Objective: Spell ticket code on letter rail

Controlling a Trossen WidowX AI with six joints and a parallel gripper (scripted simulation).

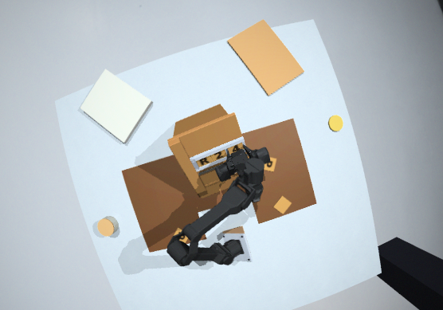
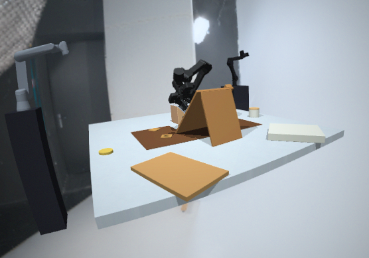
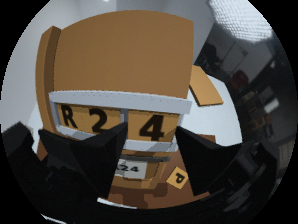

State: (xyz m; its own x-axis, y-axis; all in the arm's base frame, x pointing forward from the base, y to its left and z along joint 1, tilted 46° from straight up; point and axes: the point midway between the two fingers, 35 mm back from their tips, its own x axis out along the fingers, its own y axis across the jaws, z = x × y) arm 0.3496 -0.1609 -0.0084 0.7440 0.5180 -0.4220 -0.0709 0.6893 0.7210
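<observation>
Right now my gripper tip is 60 mm past the white ticket, 30 mm to the right of it and 80 mm above it. Round my gripper tip: brown mat: 170 mm behind, 110 mm to the left, 160 mm below; orange slab: 340 mm ahead, 260 mm to the right, 150 mm below; cream slab: 340 mm ahead, 430 mm to the left, 140 mm below.
</observation>
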